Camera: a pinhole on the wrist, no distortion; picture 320 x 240 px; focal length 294.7 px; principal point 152.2 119.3 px. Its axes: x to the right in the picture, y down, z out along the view. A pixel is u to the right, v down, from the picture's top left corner.
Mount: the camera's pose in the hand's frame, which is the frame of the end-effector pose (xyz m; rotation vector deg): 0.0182 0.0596 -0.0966 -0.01 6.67 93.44
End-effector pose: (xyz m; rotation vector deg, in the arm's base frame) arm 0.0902 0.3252 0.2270 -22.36 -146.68 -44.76
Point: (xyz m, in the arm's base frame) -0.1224 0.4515 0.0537
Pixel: 30 67
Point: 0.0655 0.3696 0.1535
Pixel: 22 192
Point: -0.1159 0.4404 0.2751
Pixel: outside the picture
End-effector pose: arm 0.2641 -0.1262 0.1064 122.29 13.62 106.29
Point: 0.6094 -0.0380 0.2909
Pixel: outside the picture
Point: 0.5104 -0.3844 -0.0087
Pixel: outside the picture
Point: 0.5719 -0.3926 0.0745
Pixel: 241 193
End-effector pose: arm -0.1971 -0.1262 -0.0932 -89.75 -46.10 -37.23
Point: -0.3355 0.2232 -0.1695
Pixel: 37 225
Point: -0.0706 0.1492 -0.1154
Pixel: 157 78
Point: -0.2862 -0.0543 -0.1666
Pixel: outside the picture
